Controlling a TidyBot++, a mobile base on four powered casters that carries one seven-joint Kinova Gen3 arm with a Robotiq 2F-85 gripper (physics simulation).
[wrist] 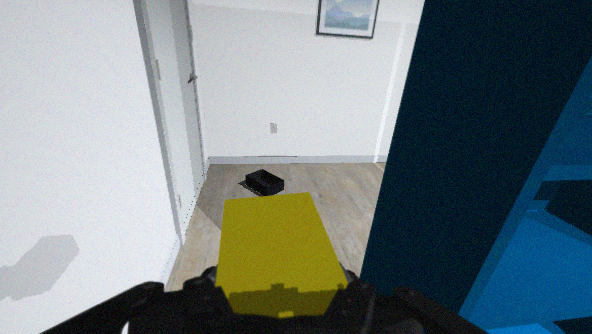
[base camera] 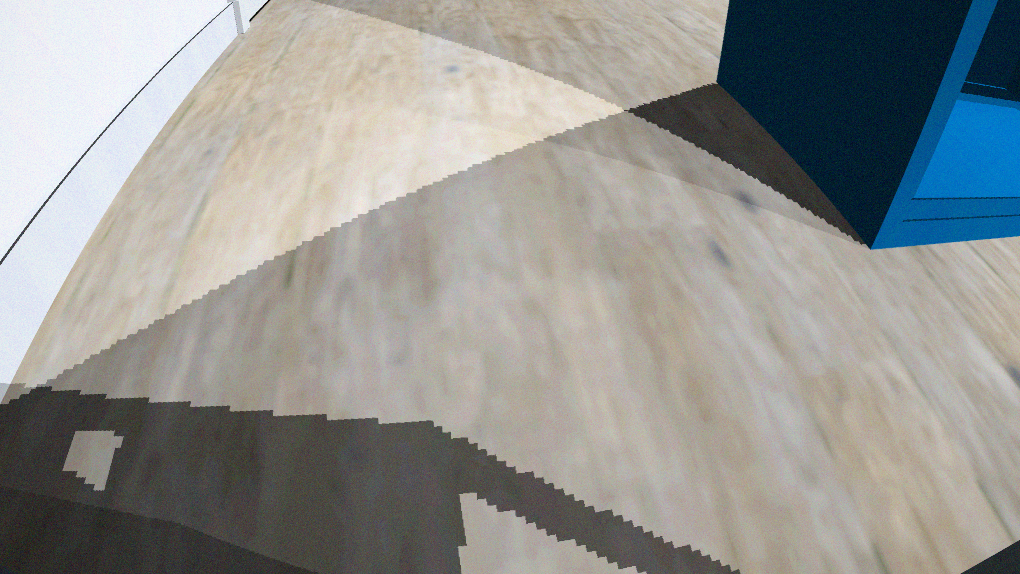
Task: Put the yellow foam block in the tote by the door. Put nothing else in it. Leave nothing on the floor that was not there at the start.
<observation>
I see my gripper, a yellow foam block, a black tote and a wall.
</observation>
